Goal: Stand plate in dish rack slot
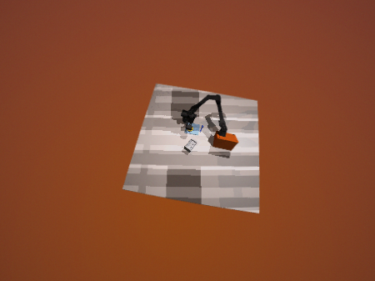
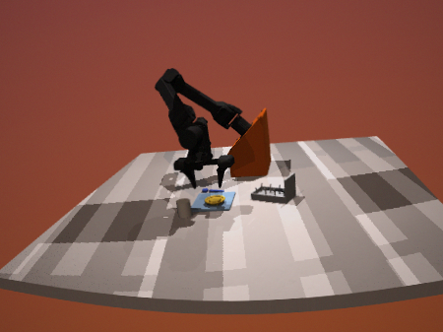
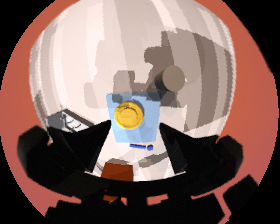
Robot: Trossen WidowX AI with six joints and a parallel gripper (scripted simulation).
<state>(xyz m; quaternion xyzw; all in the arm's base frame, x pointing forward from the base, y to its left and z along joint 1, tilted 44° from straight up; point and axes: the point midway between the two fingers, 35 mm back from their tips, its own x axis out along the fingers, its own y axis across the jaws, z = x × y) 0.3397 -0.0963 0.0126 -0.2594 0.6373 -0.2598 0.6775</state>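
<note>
Right now my gripper tip is 1 cm past the yellow plate, 2 cm to the right of it and 5 cm above it. From my gripper tip the other things lie so: light blue mat (3 cm behind, 6 cm below); blue utensil (13 cm behind, 3 cm to the right, 6 cm below); beige cup (8 cm ahead, 6 cm to the right, 4 cm below).
</note>
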